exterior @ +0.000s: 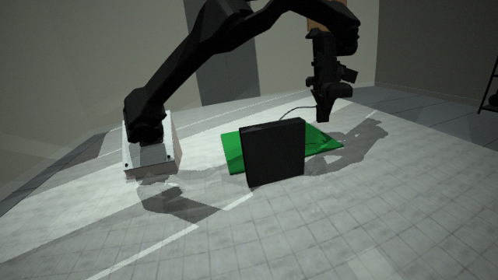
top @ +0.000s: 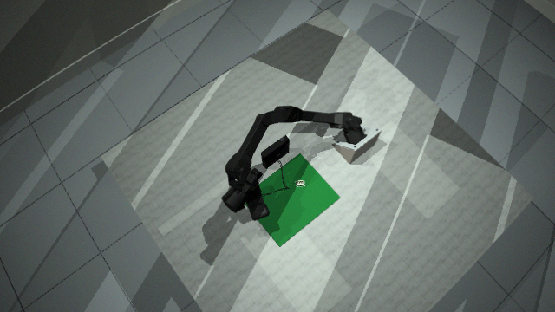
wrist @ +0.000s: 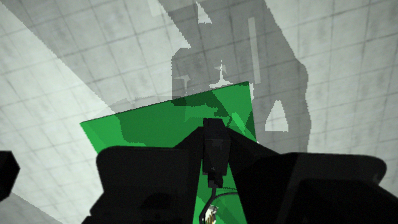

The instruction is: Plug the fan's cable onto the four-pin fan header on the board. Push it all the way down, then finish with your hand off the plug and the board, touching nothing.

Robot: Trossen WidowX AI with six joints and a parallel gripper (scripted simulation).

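Right now the white four-pin fan header is 200 mm behind my gripper tip, 40 mm to the left of it and 70 mm below it. Round my gripper tip: green board 130 mm behind, 60 mm to the left, 80 mm below; then black fan 190 mm behind, 100 mm to the right, 10 mm below; then black plug 10 mm behind, 10 mm above.
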